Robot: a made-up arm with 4 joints.
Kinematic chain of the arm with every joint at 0, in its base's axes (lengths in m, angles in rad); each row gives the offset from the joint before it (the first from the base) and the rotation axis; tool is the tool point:
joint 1: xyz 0 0 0.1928 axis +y
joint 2: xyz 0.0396 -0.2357 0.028 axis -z
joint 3: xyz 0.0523 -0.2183 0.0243 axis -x
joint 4: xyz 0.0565 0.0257 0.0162 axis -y
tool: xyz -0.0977 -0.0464 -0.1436
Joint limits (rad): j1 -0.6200..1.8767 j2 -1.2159..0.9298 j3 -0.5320..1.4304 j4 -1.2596..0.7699
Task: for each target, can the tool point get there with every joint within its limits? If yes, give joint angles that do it. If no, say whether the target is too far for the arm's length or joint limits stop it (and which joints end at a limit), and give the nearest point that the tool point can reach.
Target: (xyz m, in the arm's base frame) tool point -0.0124 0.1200 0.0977
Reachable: no: joint limits stop it (at a limit: joint 2, joint 3, joint 4) | nearest point -0.0327 -0.1605 -0.0578 | short by 0.321 m
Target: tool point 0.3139 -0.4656 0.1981
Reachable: yes | joints -0.1809 -0.5643 0.7299 0.5776
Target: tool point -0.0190 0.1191 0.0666
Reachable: no: joint limits stop it (at a limit: joint 2, joint 3, joint 4) | nearest point -0.0376 -0.1605 -0.0571 | short by 0.306 m
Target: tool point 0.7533 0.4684 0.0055
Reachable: no: too far | nearest point 0.4289 -0.2359 0.0862 | short by 0.780 m
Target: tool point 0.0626 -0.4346 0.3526
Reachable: yes | joints 1.6873 0.6380 1.1088 -0.5118
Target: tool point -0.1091 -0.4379 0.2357
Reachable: yes | joints -0.1858 0.3395 0.7049 -0.8545
